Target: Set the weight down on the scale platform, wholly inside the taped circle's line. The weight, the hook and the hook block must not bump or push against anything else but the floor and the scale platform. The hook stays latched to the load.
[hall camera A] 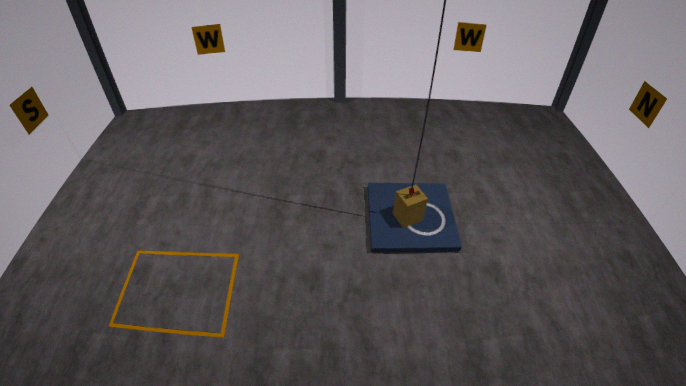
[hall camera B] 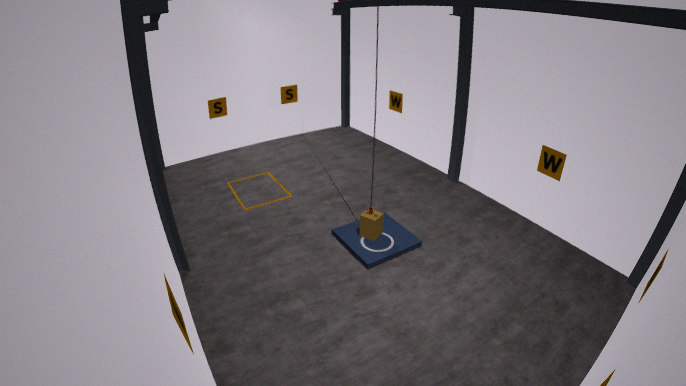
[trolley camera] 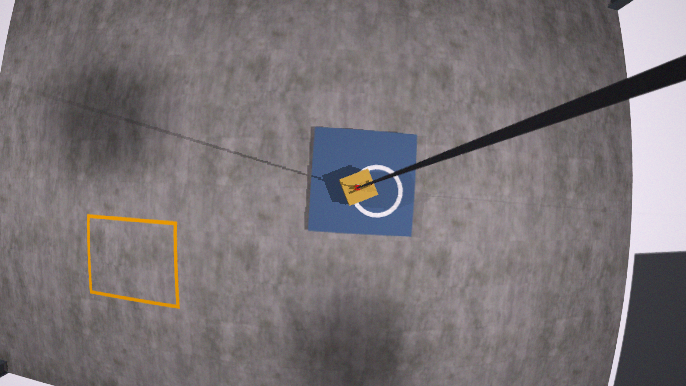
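Observation:
The yellow weight (hall camera A: 410, 212) (hall camera B: 371, 227) (trolley camera: 367, 192) is upright on the hook, at or just above the scale platform (hall camera A: 382, 240) (hall camera B: 407, 240) (trolley camera: 330, 215); whether its underside touches is unclear. In the trolley view it overlaps the left line of the white taped circle (hall camera A: 443, 220) (hall camera B: 377, 250) (trolley camera: 400, 191), part inside and part outside. Its dark shadow lies against its left side on the platform. My gripper, the small red hook and block (hall camera A: 411, 191) (hall camera B: 370, 210) (trolley camera: 357, 187), is at the weight's top and latched to it; the latch itself is too small to see.
An orange outlined square (hall camera A: 187, 254) (hall camera B: 268, 202) (trolley camera: 176, 265) is marked on the floor, left of the platform in the trolley view. Dark wall columns (hall camera A: 339, 50) (hall camera B: 461, 95) and walls with S, W and N signs stand far from the weight.

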